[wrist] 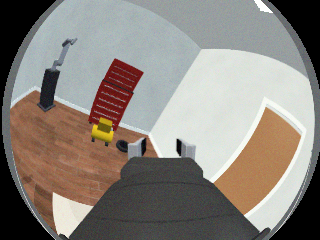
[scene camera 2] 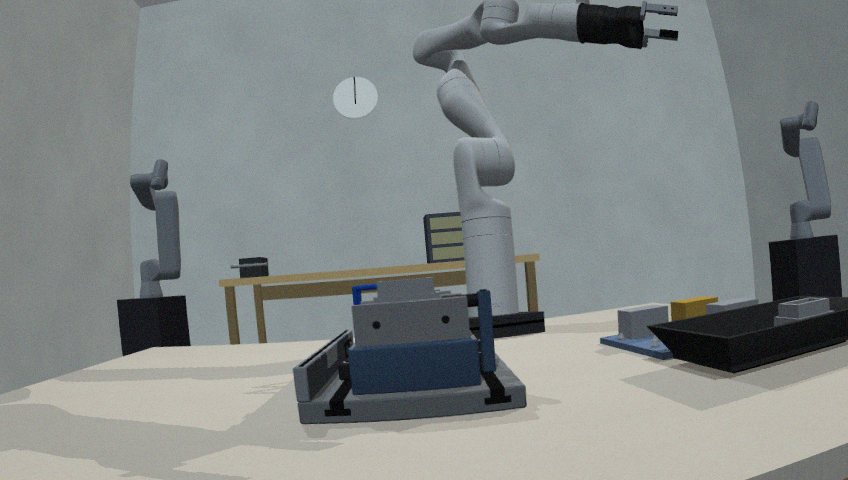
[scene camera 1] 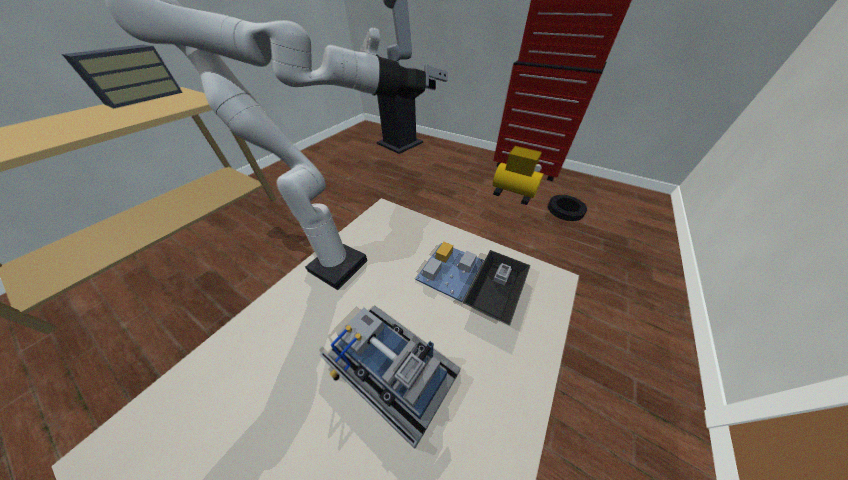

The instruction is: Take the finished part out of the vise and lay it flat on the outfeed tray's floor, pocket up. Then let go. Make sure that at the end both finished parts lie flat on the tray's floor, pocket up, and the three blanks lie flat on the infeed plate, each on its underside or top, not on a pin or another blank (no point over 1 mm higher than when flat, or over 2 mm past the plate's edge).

My gripper shows in the wrist view, in scene camera 2 (677, 23) and in scene camera 1. The same spot on a blue fixture plate: (scene camera 2: 642, 345) is (scene camera 1: 445, 290). The same spot on my gripper: (wrist: 184, 149) is (scene camera 1: 429, 69).
